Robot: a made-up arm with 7 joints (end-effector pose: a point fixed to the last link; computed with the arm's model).
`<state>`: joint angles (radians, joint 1 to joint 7).
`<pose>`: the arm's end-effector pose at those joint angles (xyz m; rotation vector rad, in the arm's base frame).
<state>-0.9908 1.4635 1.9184 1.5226 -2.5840 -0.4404 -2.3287</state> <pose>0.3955 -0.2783 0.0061 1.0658 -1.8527 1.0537</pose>
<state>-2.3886 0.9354 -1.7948 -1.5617 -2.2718 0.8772 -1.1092</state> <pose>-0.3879 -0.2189 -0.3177 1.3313 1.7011 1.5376</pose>
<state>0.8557 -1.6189 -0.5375 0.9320 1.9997 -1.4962 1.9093</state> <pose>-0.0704 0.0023 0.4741 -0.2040 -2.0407 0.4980</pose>
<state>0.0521 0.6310 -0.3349 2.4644 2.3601 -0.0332 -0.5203</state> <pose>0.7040 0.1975 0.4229 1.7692 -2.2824 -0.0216</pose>
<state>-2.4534 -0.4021 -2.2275 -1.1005 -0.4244 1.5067 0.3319</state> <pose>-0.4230 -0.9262 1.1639 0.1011 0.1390 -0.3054</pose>
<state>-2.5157 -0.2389 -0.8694 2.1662 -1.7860 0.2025 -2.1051</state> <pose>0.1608 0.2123 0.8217 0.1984 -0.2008 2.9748</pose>
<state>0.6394 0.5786 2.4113 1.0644 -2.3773 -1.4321 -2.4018</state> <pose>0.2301 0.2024 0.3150 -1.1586 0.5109 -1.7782</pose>
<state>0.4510 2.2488 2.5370 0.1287 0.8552 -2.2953 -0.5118</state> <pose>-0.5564 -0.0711 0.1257 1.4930 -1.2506 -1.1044</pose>
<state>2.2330 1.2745 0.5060 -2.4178 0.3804 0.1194 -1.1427</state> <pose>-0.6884 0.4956 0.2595 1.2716 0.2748 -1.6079</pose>
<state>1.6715 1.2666 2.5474 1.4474 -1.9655 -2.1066 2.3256</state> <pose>0.2521 0.0482 0.1452 -1.0959 -2.0717 0.9688</pose>
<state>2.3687 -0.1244 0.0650 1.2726 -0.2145 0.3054 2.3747</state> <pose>-0.3747 0.0606 0.0803 1.1384 -1.3436 -1.2054</pose>
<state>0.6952 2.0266 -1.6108 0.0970 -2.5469 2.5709 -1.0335</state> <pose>-0.5795 -0.2907 0.5274 -0.0962 -0.6008 -1.4526</pose>
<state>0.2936 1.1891 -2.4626 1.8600 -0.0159 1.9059 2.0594</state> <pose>0.1521 -0.5120 0.7821 -0.8959 0.1698 0.5458</pose>
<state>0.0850 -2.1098 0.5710 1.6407 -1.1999 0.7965 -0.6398</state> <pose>-0.1254 0.7493 0.4444 3.0621 -0.2569 0.3627</pose>
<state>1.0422 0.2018 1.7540 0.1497 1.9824 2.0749 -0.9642</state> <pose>0.1761 0.0701 -0.2418 1.6888 0.6055 -0.1442</pose>
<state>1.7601 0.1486 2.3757 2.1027 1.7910 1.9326 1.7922</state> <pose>0.4149 0.7520 1.0388 -0.9918 -0.2832 2.6617</pose>
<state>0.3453 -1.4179 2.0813 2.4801 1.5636 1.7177 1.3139</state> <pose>-0.5143 -0.6835 1.0414 -1.2773 -2.0499 0.7112</pose>
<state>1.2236 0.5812 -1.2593 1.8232 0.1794 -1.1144 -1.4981</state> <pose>0.0279 0.1997 0.4723 1.5157 0.4579 0.9653</pose>
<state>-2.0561 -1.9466 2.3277 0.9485 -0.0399 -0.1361 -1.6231</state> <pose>0.1370 -0.2531 0.7757 0.1453 0.8103 0.1157</pose>
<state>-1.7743 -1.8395 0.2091 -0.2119 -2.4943 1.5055 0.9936</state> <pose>0.1598 -0.6154 0.5409 0.5001 2.9408 -0.3328</pose>
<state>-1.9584 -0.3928 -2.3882 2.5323 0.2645 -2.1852 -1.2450</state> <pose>-0.1057 -0.0744 1.1225 0.1647 -1.1601 0.1708</pose>
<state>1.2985 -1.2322 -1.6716 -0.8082 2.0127 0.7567 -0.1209</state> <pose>-0.5106 0.4684 0.8026 2.4958 0.5878 -1.3331</pose>
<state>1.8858 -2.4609 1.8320 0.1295 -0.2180 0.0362 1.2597</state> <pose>-0.2972 0.0565 0.3068 -2.3386 -1.3947 -1.5313</pose>
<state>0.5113 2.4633 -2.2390 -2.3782 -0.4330 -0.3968 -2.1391</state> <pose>0.1620 -0.0170 -0.1896 1.2581 -2.1513 0.5312</pose>
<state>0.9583 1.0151 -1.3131 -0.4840 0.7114 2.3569 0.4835</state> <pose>0.0166 0.0508 -0.5882 -0.1194 -2.5000 -0.3788</pose>
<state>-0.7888 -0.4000 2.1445 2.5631 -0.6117 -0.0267 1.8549</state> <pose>0.4494 -0.4454 0.8011 0.7764 -1.4372 0.6237</pose>
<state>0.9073 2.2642 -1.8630 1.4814 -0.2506 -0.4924 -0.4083</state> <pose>-0.0890 -0.1828 0.2262 0.9367 2.9737 -0.1173</pose>
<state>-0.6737 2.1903 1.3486 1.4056 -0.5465 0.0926 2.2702</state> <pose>-0.1554 0.4760 0.3108 -2.1213 -0.7243 1.4853</pose>
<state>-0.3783 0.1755 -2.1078 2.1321 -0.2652 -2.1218 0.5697</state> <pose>0.2113 -0.0156 1.0678 -0.5343 0.6171 1.8451</pose>
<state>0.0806 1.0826 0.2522 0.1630 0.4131 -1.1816 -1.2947</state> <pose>0.1570 0.0497 0.3509 -0.2711 -0.3461 1.0744</pose>
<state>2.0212 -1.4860 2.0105 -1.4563 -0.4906 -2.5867 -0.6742</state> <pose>-0.3063 -0.0481 0.1669 -2.3613 0.0781 1.3621</pose>
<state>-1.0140 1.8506 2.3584 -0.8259 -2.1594 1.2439 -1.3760</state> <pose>0.2417 0.6697 0.3048 -1.9608 -0.2659 1.8693</pose>
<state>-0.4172 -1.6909 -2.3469 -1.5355 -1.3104 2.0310 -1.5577</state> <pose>-0.0700 0.6088 1.4011 1.5428 -0.8566 2.3381</pose>
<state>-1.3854 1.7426 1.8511 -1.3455 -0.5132 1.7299 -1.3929</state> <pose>0.6212 -0.2948 0.8492 -1.7081 0.8037 -0.7646</pose>
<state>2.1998 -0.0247 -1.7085 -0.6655 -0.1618 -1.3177 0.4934</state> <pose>-0.2395 0.1655 0.4998 0.4632 -2.4044 1.7479</pose>
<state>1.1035 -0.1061 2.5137 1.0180 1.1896 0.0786 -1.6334</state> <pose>0.1599 0.0014 0.2574 0.1982 -2.6237 -0.5987</pose>
